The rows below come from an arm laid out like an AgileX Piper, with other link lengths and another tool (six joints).
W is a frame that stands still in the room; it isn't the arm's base.
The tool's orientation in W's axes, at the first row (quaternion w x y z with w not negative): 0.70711 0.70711 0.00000 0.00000
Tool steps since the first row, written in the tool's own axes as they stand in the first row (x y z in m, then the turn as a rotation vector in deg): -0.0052 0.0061 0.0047 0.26 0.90 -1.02; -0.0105 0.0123 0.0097 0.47 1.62 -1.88; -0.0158 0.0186 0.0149 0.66 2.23 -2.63; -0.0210 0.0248 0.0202 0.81 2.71 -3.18; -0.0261 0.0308 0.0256 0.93 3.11 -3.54; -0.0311 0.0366 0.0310 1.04 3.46 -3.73; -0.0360 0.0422 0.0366 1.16 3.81 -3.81; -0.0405 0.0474 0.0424 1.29 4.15 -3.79; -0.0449 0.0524 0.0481 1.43 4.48 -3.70; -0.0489 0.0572 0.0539 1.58 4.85 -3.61; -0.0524 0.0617 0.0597 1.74 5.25 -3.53; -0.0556 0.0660 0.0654 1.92 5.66 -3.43
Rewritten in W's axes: -0.0052 -0.0047 0.0061 0.26 1.02 0.90; -0.0105 -0.0097 0.0123 0.47 1.88 1.62; -0.0158 -0.0149 0.0186 0.66 2.63 2.23; -0.0210 -0.0202 0.0248 0.81 3.18 2.71; -0.0261 -0.0256 0.0308 0.93 3.54 3.11; -0.0311 -0.0310 0.0366 1.04 3.73 3.46; -0.0360 -0.0366 0.0422 1.16 3.81 3.81; -0.0405 -0.0424 0.0474 1.29 3.79 4.15; -0.0449 -0.0481 0.0524 1.43 3.70 4.48; -0.0489 -0.0539 0.0572 1.58 3.61 4.85; -0.0524 -0.0597 0.0617 1.74 3.53 5.25; -0.0556 -0.0654 0.0660 1.92 3.43 5.66
